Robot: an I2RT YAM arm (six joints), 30 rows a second.
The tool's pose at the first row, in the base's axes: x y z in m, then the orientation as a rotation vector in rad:
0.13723, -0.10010, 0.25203, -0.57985, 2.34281, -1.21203
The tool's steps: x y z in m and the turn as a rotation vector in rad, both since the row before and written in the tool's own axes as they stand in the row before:
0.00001, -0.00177, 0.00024, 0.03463, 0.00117, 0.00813
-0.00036, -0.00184, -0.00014, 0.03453, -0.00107, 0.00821
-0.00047, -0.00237, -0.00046, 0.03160, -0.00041, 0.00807
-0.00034, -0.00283, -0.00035, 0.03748, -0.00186, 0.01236
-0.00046, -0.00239, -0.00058, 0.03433, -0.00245, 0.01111
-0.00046, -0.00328, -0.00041, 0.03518, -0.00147, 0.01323
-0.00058, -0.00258, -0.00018, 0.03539, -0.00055, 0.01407
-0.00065, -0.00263, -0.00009, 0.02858, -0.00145, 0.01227
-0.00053, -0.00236, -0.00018, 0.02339, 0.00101, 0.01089
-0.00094, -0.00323, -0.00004, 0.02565, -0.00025, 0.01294
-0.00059, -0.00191, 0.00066, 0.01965, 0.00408, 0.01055
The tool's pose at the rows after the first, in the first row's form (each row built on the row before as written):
0.13764, -0.10120, 0.25338, -0.55761, 2.31818, -1.24706
0.13811, -0.10185, 0.25508, -0.53639, 2.29129, -1.28017
0.13850, -0.10245, 0.25743, -0.51599, 2.26673, -1.31004
0.13883, -0.10336, 0.26013, -0.48921, 2.23592, -1.34276
0.13901, -0.10379, 0.26259, -0.46538, 2.20666, -1.37183
0.13924, -0.10467, 0.26580, -0.43825, 2.17697, -1.40060
0.13960, -0.10531, 0.26835, -0.40958, 2.14733, -1.42897
0.13998, -0.10595, 0.27096, -0.38609, 2.12219, -1.45042
0.14016, -0.10644, 0.27333, -0.36454, 2.10303, -1.46825
0.14063, -0.10712, 0.27659, -0.34076, 2.08061, -1.48626
0.14128, -0.10802, 0.27838, -0.31900, 2.06650, -1.50142

